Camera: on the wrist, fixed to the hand. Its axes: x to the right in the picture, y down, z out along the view.
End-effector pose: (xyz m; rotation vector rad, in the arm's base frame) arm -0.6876 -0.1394 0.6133 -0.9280 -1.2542 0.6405
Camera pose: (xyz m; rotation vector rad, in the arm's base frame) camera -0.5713 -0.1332 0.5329 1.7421 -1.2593 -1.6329
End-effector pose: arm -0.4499 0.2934 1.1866 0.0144 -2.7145 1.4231
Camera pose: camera -0.4365 0.4342 1.1842 2.4121 0.1257 -0.0137
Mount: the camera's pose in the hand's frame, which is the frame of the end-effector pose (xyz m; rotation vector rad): -0.0097 0.0816 -0.1152 -0.1605 0.3612 3.0611
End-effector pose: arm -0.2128 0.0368 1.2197 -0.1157 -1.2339 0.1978
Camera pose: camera -0.1142 0.1167 1.1571 1.9628 -0.3998 -2.4078
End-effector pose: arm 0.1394 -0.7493 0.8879 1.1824 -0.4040 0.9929
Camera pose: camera 0.0425 -0.6462 0.8853 0.6492 1.2098 -1.9390
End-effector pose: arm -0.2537 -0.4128 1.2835 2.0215 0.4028 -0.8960
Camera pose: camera -0.1626 -0.3650 1.3806 0.5134 -1.8549 1.3256
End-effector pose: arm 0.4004 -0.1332 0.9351 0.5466 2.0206 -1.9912
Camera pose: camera 0.4538 -0.0198 0.8696 1.7697 -0.2694 0.3788
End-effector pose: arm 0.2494 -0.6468 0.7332 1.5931 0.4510 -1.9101
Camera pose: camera 0.3904 -0.6365 0.7268 0.5579 -1.1393 0.7889
